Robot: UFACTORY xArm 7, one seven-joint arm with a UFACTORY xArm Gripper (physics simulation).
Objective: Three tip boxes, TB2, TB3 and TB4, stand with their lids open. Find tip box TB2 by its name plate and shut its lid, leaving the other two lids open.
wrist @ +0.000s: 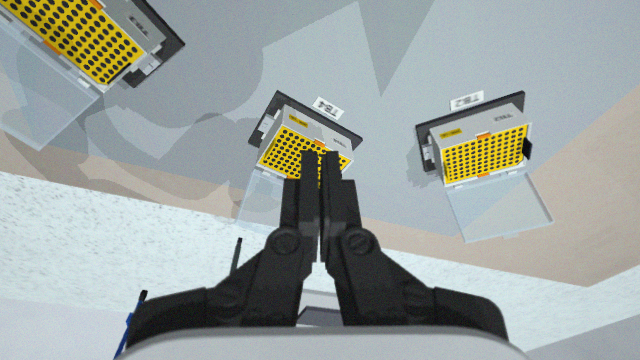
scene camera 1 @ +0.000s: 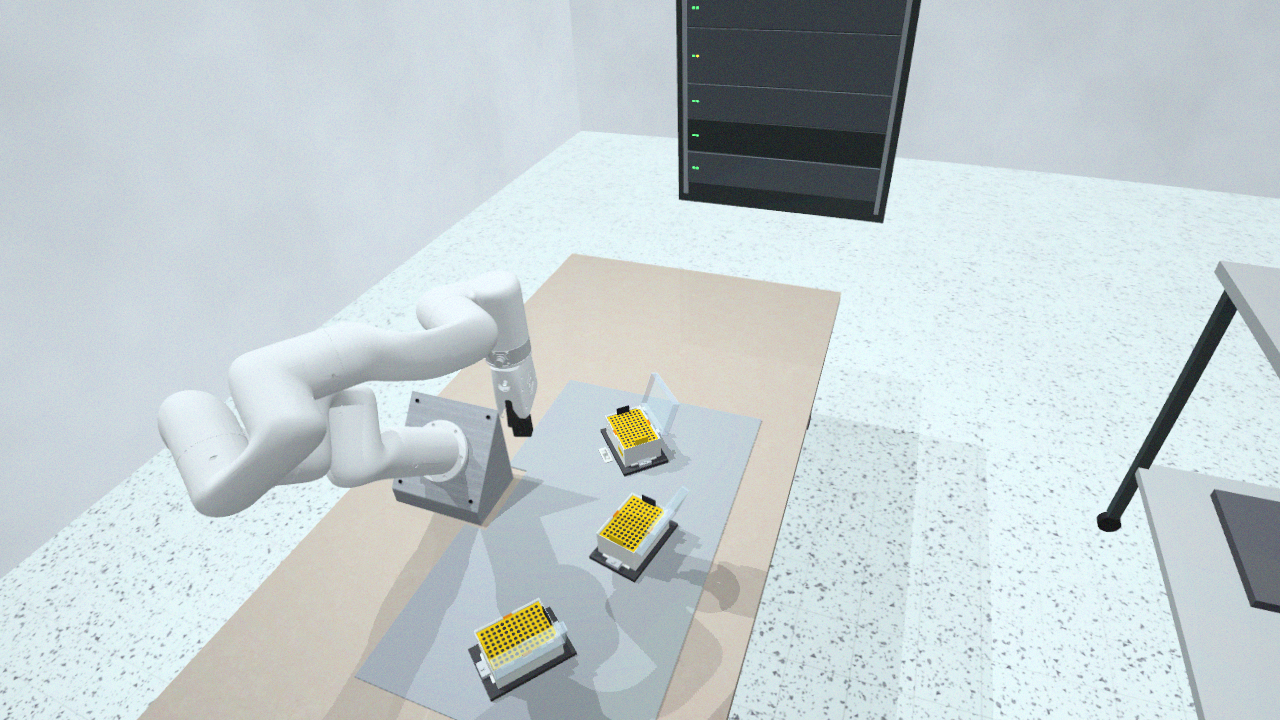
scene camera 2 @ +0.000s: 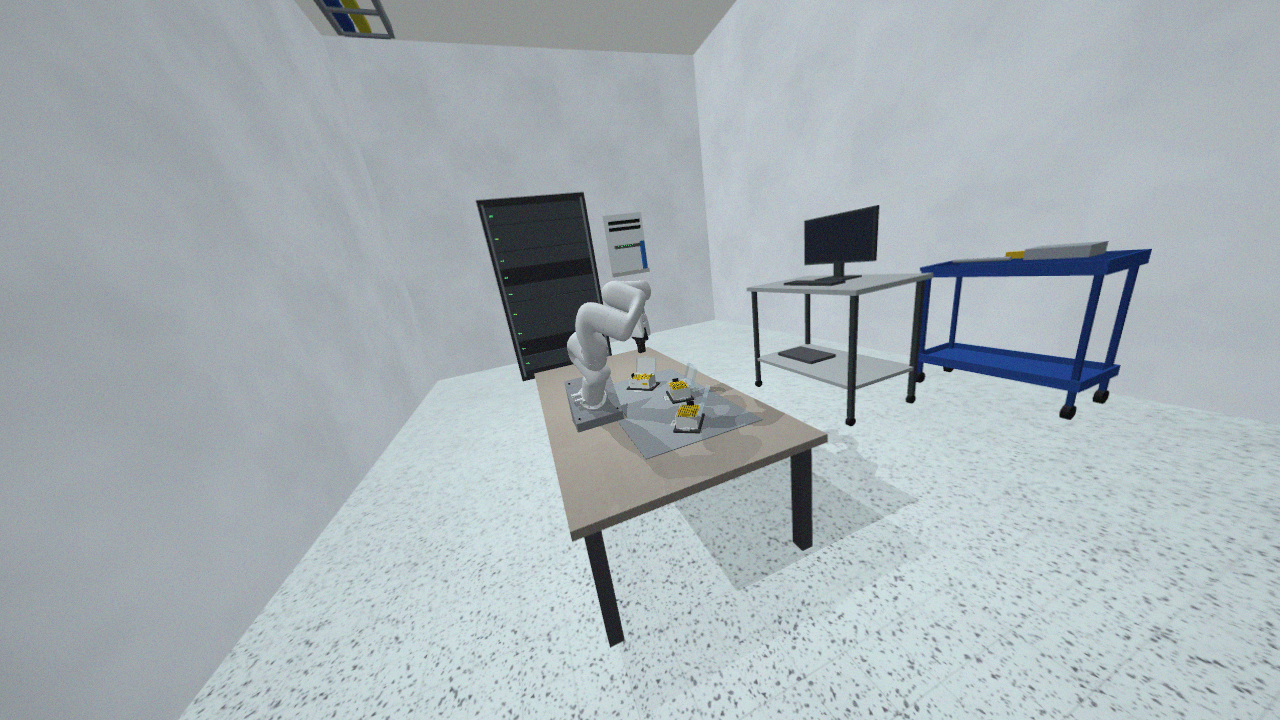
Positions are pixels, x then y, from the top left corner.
Labels:
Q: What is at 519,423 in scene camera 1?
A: The gripper.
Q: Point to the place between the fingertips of the gripper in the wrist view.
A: At 318,173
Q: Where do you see a grey mat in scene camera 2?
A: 649,416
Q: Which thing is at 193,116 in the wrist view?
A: A grey mat.

